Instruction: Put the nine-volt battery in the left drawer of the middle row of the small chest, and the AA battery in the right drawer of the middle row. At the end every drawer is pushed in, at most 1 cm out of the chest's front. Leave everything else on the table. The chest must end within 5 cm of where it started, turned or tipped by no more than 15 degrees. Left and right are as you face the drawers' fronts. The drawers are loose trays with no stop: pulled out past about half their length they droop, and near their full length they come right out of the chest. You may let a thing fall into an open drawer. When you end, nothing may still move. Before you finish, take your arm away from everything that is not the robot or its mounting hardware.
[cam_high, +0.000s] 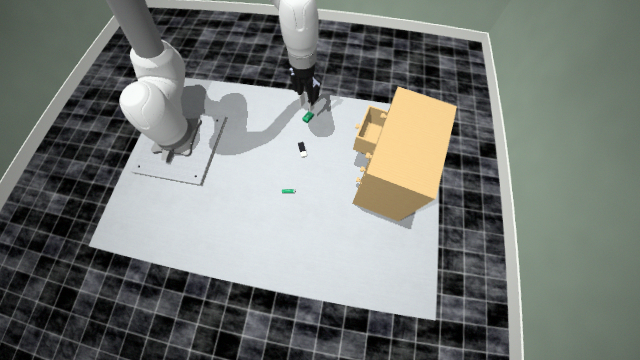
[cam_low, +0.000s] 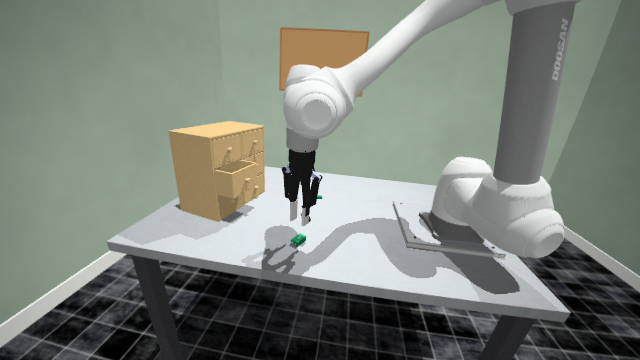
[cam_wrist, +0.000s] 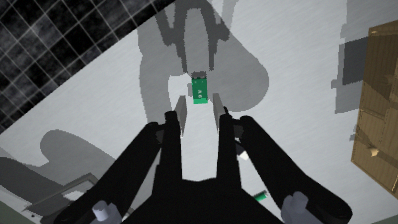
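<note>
Now: the green nine-volt battery 10 cm below my hand and 1 cm to the left of it. Also, from my hand: green AA battery (35 cm to the right, 10 cm below, 3 cm behind).
</note>
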